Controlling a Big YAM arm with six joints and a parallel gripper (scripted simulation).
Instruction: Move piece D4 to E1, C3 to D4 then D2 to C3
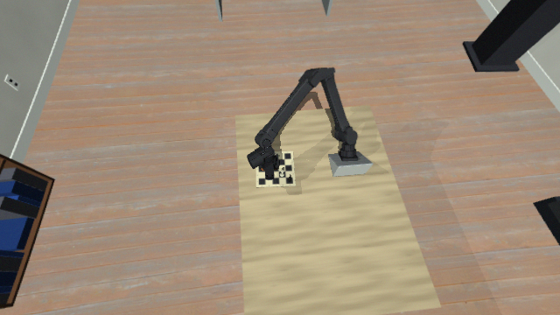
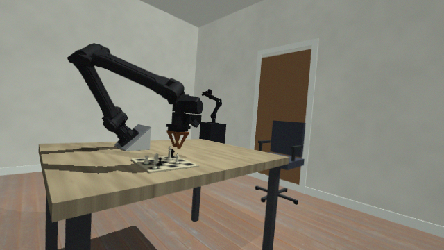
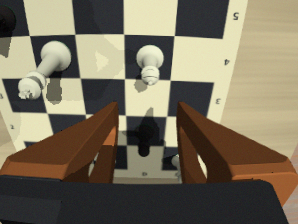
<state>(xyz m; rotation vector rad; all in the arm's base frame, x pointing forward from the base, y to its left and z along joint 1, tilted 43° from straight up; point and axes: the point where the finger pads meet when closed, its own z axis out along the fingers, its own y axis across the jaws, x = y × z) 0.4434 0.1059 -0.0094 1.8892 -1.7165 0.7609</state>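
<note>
The black pawn lies 7 cm to the right of my hand and 6 cm below it. From my hand the other things lie so: small chessboard: 8 cm below, 4 cm to the right, 4 cm behind.
</note>
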